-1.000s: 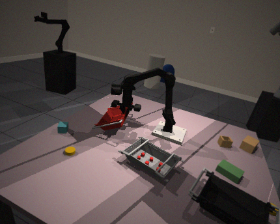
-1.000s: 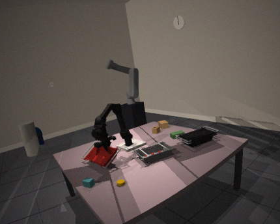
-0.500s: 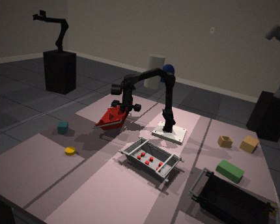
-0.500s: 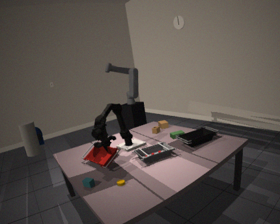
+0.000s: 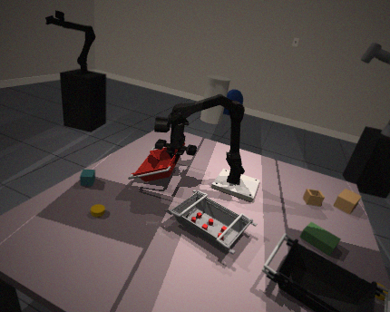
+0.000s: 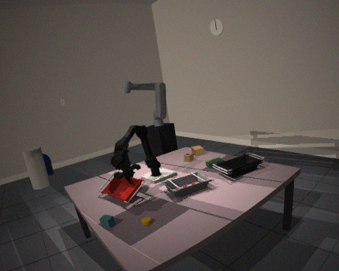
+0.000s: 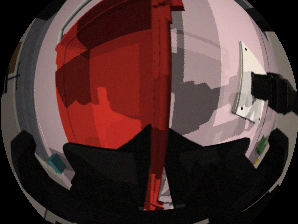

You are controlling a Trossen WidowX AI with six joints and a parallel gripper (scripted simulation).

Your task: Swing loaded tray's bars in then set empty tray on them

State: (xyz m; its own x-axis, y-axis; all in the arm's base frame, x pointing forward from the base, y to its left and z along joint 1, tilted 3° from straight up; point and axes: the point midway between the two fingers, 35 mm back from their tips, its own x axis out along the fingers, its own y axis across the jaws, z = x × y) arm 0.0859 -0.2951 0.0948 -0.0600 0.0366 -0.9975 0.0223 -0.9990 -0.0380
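Right now my gripper tip is 8 cm to the left of the red tray. Also, from my gripper tip: teal cube: 33 cm to the right, 20 cm ahead, 6 cm below; then green block: 66 cm to the left, 20 cm ahead, 6 cm below.
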